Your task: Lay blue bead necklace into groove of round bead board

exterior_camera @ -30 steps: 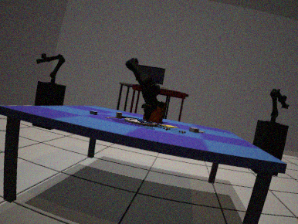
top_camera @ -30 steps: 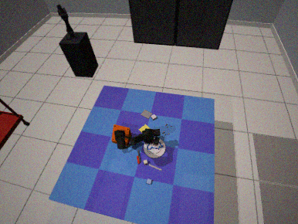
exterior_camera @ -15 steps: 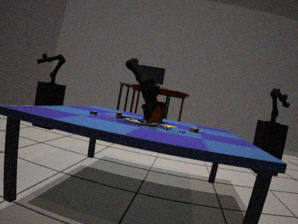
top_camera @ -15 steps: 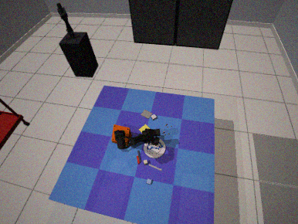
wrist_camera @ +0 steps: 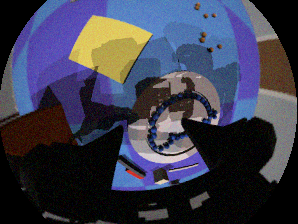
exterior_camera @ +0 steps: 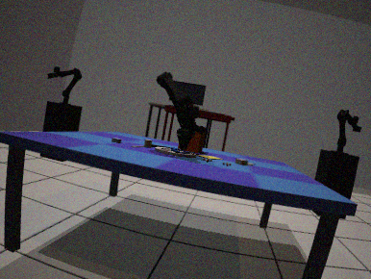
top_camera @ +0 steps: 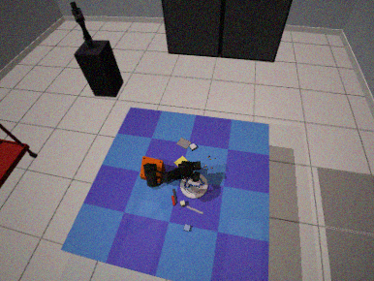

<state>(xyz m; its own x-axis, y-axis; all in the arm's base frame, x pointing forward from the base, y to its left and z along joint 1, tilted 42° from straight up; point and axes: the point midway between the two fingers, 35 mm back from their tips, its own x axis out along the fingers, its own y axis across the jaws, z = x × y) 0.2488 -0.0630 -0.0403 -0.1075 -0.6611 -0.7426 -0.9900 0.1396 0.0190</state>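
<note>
Right now my gripper tip is 6 cm short of the round white bead board, 3 cm to the left of it and 1 cm above it. Also, from my gripper tip: red-handled tool (7 cm behind, 15 cm to the right, 2 cm below); then yellow card (5 cm behind, 14 cm to the left, 2 cm below); then thin pale stick (9 cm ahead, 21 cm to the right, 2 cm below).
</note>
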